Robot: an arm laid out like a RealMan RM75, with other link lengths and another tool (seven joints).
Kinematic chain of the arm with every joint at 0, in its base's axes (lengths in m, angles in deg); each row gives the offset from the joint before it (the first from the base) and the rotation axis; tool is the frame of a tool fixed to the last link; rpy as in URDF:
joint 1: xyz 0 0 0.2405 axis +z
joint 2: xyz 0 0 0 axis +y
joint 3: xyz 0 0 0.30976 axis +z
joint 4: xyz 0 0 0 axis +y
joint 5: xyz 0 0 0.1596 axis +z
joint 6: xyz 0 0 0 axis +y
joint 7: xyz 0 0 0.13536 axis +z
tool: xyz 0.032 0.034 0.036 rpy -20.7 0 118.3
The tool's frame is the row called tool.
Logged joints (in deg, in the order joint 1, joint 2, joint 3, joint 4, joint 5, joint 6, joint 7), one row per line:
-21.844, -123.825, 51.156, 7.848, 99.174, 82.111, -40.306
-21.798, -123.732, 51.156, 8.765, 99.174, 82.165, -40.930
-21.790, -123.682, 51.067, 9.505, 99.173, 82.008, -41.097
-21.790, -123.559, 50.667, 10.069, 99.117, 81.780, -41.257
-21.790, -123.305, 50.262, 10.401, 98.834, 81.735, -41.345
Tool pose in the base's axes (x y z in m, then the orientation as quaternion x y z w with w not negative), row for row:
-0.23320, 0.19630, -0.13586, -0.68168, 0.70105, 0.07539, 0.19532
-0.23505, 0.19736, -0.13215, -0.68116, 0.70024, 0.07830, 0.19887
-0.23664, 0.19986, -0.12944, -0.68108, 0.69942, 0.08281, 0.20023
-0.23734, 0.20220, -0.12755, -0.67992, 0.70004, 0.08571, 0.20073
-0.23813, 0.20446, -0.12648, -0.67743, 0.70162, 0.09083, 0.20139
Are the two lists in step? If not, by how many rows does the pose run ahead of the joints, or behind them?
The pose runs 2 rows behind the joints: the pose in row i belongs to the joints in row i - 2.
